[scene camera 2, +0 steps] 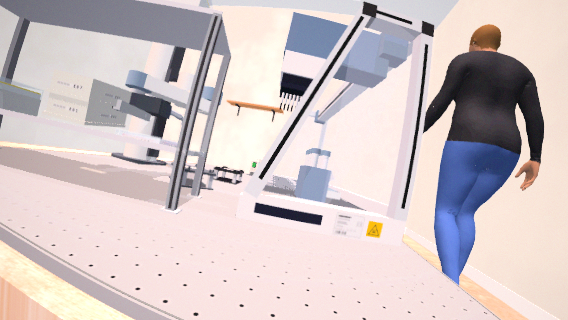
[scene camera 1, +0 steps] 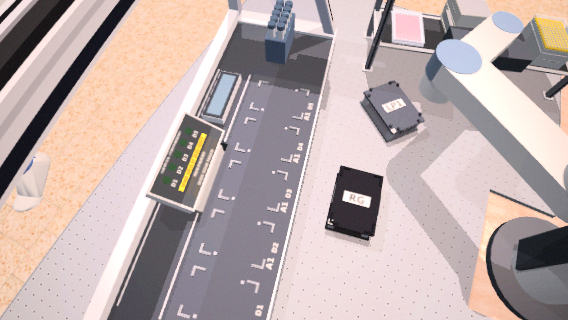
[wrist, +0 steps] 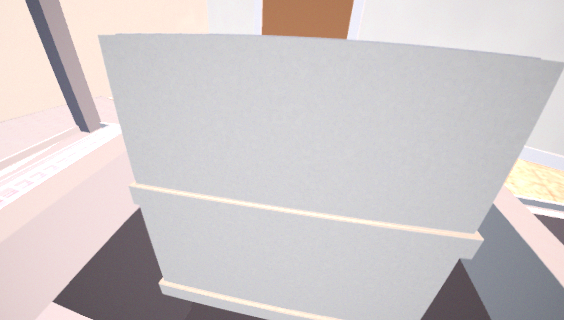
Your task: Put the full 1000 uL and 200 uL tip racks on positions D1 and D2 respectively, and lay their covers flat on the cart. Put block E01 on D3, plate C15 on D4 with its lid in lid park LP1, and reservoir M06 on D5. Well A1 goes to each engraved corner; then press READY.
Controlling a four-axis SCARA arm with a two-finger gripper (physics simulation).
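Observation:
Two pale grey blocks are stacked on the cart deck. The upper block (scene camera 2: 75, 89) (wrist: 320, 130) has a label that seems to read E07; the lower block (scene camera 2: 62, 109) (wrist: 300, 260) seems to read E01. My gripper (scene camera 2: 119, 105) is at the stack. In the wrist view its fingers flank the upper block near its bottom rim and appear to touch both sides; the contact is partly hidden. The upper block still rests on the lower one. Lid park LP1 (scene camera 1: 392, 106) stands beside the deck. Positions D1 to D5 on the dark deck (scene camera 1: 250, 200) hold no labware.
A black RG stand (scene camera 1: 356, 200) lies near LP1. A yellow-topped tip rack (scene camera 1: 552, 34) and a pink-topped item (scene camera 1: 407, 28) stand on the cart. A cart post (scene camera 2: 192, 115) rises near the arm. A blue tube block (scene camera 1: 280, 42) is at the deck's far end. A person (scene camera 2: 482, 125) stands right.

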